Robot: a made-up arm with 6 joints.
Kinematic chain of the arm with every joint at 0, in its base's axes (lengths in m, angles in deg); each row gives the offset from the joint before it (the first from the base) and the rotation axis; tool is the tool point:
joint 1: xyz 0 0 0.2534 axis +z
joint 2: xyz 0 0 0 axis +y
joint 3: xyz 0 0 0.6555 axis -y
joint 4: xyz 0 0 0 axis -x
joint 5: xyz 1.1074 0 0 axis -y
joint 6: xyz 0 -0.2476 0 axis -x
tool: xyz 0 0 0
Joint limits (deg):
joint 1: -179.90..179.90
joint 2: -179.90..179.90
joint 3: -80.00..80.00
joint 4: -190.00..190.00
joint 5: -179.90..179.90
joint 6: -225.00..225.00
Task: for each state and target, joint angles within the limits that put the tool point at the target. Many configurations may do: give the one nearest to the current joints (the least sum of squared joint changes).
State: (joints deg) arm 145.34 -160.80 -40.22 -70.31 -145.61 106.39
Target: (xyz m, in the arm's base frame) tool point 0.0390 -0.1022 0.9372
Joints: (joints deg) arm 131.38 -123.20 -43.90 -98.90 -145.61 106.39
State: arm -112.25 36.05 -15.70 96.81 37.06 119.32
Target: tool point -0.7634 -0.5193 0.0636
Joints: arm -145.17 13.03 -46.45 87.75 37.06 119.32
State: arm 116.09 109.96 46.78 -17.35 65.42 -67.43
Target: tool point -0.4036 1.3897 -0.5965
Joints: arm 115.66 94.83 52.60 -15.94 65.42 -67.43
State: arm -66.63 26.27 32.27 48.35 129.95 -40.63
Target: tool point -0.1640 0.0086 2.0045
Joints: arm -70.37 -15.39 58.93 52.25 129.95 -40.63
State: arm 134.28 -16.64 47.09 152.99 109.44 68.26
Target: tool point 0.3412 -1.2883 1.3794
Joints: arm 114.40 -64.93 59.69 153.39 109.44 68.26
